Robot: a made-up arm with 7 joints. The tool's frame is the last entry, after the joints. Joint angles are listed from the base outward. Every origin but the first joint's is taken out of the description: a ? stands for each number. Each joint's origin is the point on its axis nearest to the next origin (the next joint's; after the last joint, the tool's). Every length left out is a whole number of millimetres.
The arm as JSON. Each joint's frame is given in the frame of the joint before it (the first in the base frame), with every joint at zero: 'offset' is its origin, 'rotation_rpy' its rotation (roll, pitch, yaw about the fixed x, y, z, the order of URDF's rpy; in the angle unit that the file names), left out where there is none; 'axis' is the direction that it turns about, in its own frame. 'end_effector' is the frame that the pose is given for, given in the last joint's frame.
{
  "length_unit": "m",
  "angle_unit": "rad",
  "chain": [
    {
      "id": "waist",
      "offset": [
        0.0,
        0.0,
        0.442
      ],
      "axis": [
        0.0,
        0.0,
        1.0
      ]
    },
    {
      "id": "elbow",
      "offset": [
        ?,
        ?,
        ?
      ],
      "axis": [
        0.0,
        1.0,
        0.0
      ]
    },
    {
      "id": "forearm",
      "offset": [
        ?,
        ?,
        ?
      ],
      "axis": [
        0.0,
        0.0,
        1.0
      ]
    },
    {
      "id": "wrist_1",
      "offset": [
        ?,
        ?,
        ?
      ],
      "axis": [
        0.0,
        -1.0,
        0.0
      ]
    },
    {
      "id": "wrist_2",
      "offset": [
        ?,
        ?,
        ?
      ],
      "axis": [
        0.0,
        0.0,
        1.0
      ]
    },
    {
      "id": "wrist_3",
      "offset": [
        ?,
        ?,
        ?
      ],
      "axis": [
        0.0,
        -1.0,
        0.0
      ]
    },
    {
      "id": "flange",
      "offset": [
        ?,
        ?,
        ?
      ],
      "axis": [
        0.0,
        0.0,
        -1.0
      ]
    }
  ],
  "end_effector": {
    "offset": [
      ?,
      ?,
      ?
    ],
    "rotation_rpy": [
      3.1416,
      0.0,
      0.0
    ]
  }
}
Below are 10 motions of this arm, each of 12 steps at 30 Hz.
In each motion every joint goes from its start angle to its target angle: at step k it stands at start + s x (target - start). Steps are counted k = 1, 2, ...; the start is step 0. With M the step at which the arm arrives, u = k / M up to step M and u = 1 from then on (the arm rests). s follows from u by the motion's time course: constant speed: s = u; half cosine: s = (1 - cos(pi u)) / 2; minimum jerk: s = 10 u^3 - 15 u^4 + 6 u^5.
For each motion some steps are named. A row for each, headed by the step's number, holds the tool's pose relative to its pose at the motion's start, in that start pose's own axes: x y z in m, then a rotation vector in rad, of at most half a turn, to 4 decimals.
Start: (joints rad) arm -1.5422 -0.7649 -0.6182 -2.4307 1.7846 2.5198 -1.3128
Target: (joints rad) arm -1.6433 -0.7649 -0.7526 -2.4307 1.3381 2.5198 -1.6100
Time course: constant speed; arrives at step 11
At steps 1, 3, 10, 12:
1: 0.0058 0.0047 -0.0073 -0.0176 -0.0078 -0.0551
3: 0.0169 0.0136 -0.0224 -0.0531 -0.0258 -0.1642
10: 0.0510 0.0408 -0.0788 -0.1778 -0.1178 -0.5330
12: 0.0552 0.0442 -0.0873 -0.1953 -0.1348 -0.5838

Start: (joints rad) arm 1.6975 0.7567 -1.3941 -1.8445 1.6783 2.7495 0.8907
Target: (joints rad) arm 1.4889 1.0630 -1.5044 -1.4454 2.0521 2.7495 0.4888
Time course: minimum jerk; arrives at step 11
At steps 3, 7, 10, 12:
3: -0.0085 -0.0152 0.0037 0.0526 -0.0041 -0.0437
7: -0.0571 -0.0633 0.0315 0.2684 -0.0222 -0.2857
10: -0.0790 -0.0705 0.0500 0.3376 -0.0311 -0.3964
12: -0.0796 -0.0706 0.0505 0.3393 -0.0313 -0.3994

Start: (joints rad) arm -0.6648 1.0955 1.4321 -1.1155 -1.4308 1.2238 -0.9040
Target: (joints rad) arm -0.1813 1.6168 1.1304 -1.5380 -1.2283 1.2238 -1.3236
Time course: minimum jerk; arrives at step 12
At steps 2, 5, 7, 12:
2: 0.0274 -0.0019 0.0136 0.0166 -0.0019 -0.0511
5: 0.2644 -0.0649 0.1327 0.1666 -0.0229 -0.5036
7: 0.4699 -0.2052 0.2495 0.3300 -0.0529 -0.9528
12: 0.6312 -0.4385 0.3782 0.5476 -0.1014 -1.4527

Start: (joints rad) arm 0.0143 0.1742 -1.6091 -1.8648 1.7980 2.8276 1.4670
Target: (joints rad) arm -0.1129 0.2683 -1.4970 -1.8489 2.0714 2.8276 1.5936
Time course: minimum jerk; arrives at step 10
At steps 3, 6, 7, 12:
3: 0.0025 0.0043 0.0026 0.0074 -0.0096 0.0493
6: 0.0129 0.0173 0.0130 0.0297 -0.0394 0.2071
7: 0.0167 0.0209 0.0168 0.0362 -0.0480 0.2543
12: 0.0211 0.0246 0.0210 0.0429 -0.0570 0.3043

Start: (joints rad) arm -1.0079 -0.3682 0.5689 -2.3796 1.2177 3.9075 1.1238
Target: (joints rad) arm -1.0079 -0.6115 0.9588 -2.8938 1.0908 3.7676 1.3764
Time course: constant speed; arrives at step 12
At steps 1, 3, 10, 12:
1: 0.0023 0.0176 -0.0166 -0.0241 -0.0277 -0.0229
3: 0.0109 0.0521 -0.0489 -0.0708 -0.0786 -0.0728
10: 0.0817 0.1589 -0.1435 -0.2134 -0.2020 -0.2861
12: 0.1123 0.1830 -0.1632 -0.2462 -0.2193 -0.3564

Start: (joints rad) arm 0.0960 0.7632 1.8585 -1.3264 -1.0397 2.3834 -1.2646
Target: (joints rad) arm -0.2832 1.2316 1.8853 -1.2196 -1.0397 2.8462 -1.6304
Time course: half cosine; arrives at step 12
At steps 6, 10, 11, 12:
6: -0.2810 -0.0929 -0.0643 -0.2570 -0.1022 0.1167
10: -0.4849 -0.2338 -0.1657 -0.4890 -0.2906 0.1921
11: -0.5050 -0.2533 -0.1795 -0.5149 -0.3181 0.1992
12: -0.5117 -0.2601 -0.1842 -0.5236 -0.3277 0.2016

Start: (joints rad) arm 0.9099 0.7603 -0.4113 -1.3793 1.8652 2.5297 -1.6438
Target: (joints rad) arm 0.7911 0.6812 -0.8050 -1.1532 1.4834 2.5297 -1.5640
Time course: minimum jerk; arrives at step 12
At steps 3, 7, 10, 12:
3: 0.0269 0.0229 -0.0245 -0.0422 0.0077 -0.0464
7: 0.1604 0.1149 -0.1782 -0.2919 0.0143 -0.2859
10: 0.2273 0.1429 -0.2769 -0.4502 -0.0078 -0.4131
12: 0.2345 0.1449 -0.2884 -0.4689 -0.0115 -0.4271

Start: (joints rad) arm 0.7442 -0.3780 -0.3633 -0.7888 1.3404 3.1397 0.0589
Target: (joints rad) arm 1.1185 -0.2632 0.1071 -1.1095 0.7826 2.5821 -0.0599
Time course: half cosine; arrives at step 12
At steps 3, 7, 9, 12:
3: -0.0436 0.0393 0.0217 -0.0541 -0.1728 -0.0048
7: -0.2348 0.1263 0.0449 -0.1293 -0.7923 -0.0187
9: -0.3367 0.1382 0.0261 -0.1045 -1.0948 -0.0297
12: -0.4031 0.1349 0.0030 -0.0660 -1.2934 -0.0408

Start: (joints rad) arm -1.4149 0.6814 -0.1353 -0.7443 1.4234 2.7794 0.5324
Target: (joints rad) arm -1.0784 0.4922 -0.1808 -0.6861 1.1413 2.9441 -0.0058
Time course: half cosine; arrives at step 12
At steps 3, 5, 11, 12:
3: -0.0496 -0.0188 -0.0024 0.0232 -0.0235 -0.1280
5: -0.1238 -0.0470 -0.0124 0.0695 -0.0543 -0.3197
11: -0.3079 -0.1212 -0.0763 0.2548 -0.0923 -0.8095
12: -0.3125 -0.1232 -0.0788 0.2610 -0.0921 -0.8223

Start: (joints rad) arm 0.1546 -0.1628 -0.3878 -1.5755 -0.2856 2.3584 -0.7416
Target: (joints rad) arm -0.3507 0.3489 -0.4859 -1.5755 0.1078 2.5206 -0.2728
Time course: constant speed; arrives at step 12
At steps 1, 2, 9, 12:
1: -0.0131 0.0067 0.0355 0.0089 -0.0396 0.0739
2: -0.0294 0.0136 0.0706 0.0152 -0.0794 0.1496
9: -0.2252 0.0545 0.2884 -0.0189 -0.3616 0.7191
12: -0.3467 0.0602 0.3569 -0.0782 -0.4804 0.9770

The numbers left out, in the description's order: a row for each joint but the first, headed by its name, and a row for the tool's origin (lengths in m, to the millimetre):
elbow: 0.0 0.0 0.0
forearm: 0.0 0.0 0.447
wrist_1: 0.056 0.0 0.0
wrist_2: -0.119 0.0 0.555
wrist_3: 0.0 0.0 0.0
flange: 0.057 0.0 0.0
tool: 0.0 0.0 0.0

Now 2 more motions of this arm.
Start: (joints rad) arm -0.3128 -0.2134 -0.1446 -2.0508 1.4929 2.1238 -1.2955
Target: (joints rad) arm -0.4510 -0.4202 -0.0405 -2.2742 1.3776 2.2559 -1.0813
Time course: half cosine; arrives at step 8
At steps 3, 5, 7, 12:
3: -0.0181 -0.0163 -0.0199 -0.0563 -0.0140 0.0526
5: -0.0424 -0.0369 -0.0418 -0.1307 -0.0290 0.1136
7: -0.0608 -0.0514 -0.0555 -0.1866 -0.0375 0.1538
12: -0.0635 -0.0534 -0.0574 -0.1947 -0.0386 0.1593

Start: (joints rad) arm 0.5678 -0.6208 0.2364 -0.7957 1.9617 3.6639 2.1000
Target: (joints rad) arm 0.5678 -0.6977 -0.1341 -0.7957 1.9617 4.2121 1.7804
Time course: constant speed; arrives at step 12
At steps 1, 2, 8, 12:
1: -0.0122 -0.0014 -0.0023 0.0430 -0.0514 -0.0388
2: -0.0243 -0.0025 -0.0050 0.0872 -0.1023 -0.0763
8: -0.0955 -0.0056 -0.0261 0.3777 -0.3927 -0.2700
12: -0.1410 -0.0046 -0.0444 0.5953 -0.5690 -0.3637

